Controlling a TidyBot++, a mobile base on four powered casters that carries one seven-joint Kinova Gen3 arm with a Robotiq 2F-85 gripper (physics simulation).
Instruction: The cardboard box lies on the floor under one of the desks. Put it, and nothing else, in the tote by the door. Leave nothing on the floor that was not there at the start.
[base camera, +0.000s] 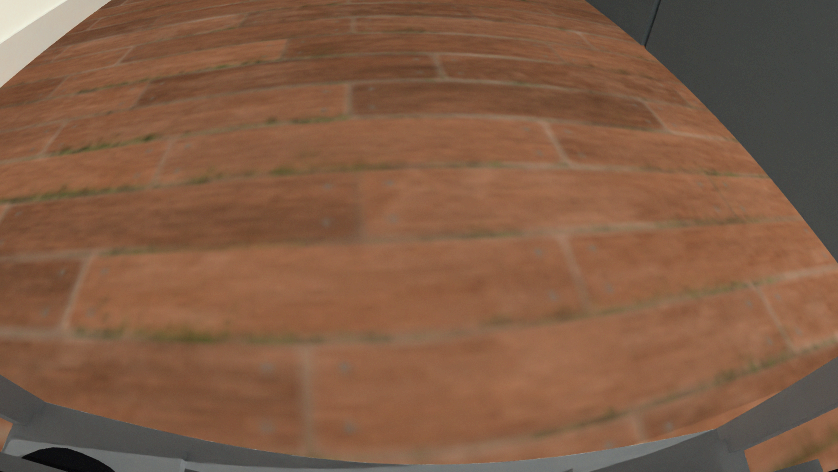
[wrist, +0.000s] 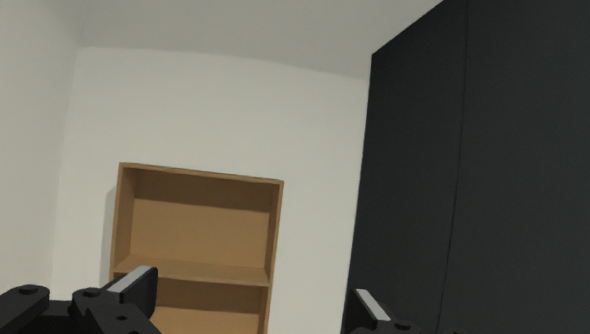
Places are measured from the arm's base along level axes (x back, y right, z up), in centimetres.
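Pixels of known places: gripper, fingertip midpoint: (wrist: 252, 300).
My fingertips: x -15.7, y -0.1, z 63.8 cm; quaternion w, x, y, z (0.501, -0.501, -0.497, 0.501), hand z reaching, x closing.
Note:
Behind a point stands the place of what it marks.
My gripper (wrist: 252, 300) @(z 63.8, x -15.7, y -0.1 cm) is open and empty, its two fingers wide apart at the bottom of the wrist view. It is raised and faces a wall and a wooden shelf unit. The cardboard box, the desks, the tote and the door do not show in either view.
A wooden shelf unit (wrist: 275, 235) @(z 39.2, x -170.6, y 5.9 cm) stands against the pale far wall (wrist: 215, 110) @(z 101.3, x -197.7, y -35.4 cm). A tall dark grey cabinet or partition (base camera: 756, 105) (wrist: 410, 175) runs along the right. A pale wall with a skirting board (base camera: 35, 38) @(z -35.1, x -106.0, y -106.7 cm) is at the left of the brown plank floor (base camera: 410, 281) @(z -39.7, x -35.7, y 2.4 cm).

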